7 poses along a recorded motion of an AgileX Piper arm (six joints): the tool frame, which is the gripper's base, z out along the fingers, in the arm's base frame.
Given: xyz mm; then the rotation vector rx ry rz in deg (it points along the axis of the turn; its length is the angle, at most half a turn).
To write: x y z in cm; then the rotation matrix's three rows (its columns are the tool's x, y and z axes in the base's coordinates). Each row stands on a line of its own. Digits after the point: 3 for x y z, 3 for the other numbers.
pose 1, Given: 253.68 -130.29 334.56 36.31 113.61 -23.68
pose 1, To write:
25.368 -13.029 33.456
-0.388 0.591 0.707
0.259 0.806 -0.532
-0.884 -0.023 -0.466

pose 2, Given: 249.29 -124.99 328.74 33.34 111.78 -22.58
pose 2, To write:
24.929 -12.499 32.874
-0.365 0.558 0.745
0.225 0.830 -0.511
-0.903 -0.019 -0.428

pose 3, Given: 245.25 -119.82 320.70 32.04 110.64 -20.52
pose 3, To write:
24.525 -11.982 32.070
-0.345 0.533 0.773
0.220 0.846 -0.485
-0.912 0.003 -0.409

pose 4, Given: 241.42 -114.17 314.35 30.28 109.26 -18.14
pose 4, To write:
24.142 -11.417 31.435
-0.321 0.500 0.805
0.213 0.866 -0.453
-0.923 0.026 -0.384

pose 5, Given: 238.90 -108.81 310.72 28.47 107.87 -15.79
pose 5, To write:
23.890 -10.881 31.072
-0.297 0.464 0.834
0.206 0.884 -0.419
-0.932 0.047 -0.358

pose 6, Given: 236.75 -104.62 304.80 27.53 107.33 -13.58
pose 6, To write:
23.675 -10.462 30.480
-0.285 0.438 0.853
0.211 0.897 -0.389
-0.935 0.069 -0.348

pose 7, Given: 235.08 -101.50 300.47 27.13 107.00 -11.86
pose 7, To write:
23.508 -10.150 30.047
-0.278 0.420 0.864
0.220 0.903 -0.368
-0.935 0.088 -0.343

